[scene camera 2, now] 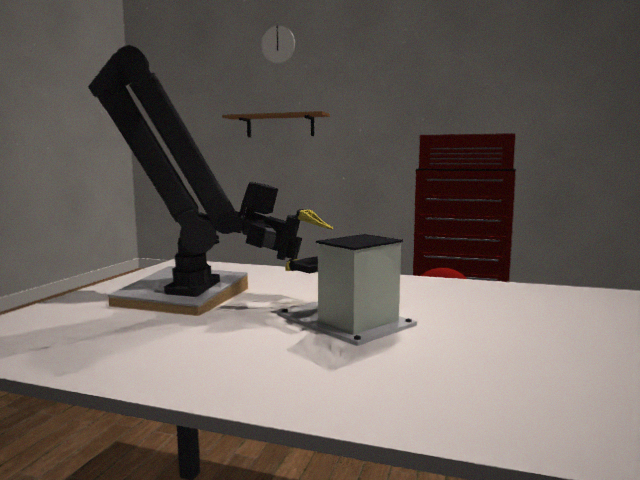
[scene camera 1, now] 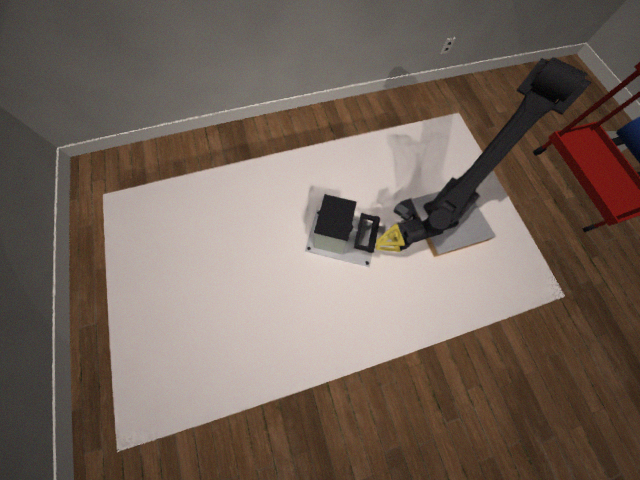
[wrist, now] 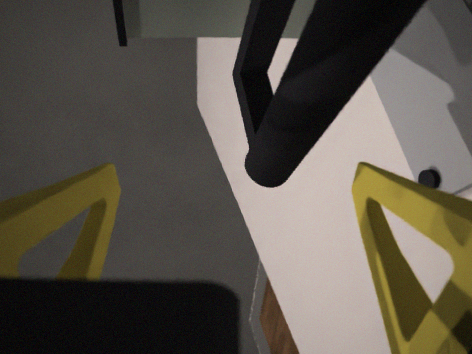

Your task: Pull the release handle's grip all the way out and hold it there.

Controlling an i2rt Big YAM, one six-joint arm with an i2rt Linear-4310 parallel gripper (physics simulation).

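Note:
The release handle is a black frame with a thick round grip (scene camera 1: 373,232) (scene camera 2: 303,265) (wrist: 320,85), on the arm's side of a pale green box (scene camera 1: 330,243) (scene camera 2: 361,289) (wrist: 185,17) with a black top. The box stands on a grey base plate (scene camera 1: 351,258) (scene camera 2: 387,327) (wrist: 420,112). My gripper (scene camera 1: 378,247) (scene camera 2: 313,246) (wrist: 235,176) is open, with nothing held, beside the grip's near end. In the wrist view that end shows between the two yellow fingertips, right of centre. In scene camera 2, one finger is above the grip and the lower one is partly hidden behind the handle.
The white table (scene camera 1: 232,320) (scene camera 2: 491,372) carries the arm's grey-topped wooden base (scene camera 1: 465,238) (scene camera 2: 149,304). A red cart (scene camera 1: 594,180) stands on the floor to the right in scene camera 1. A red tool cabinet (scene camera 2: 465,206) and a wall shelf (scene camera 2: 279,115) are behind the table in scene camera 2.

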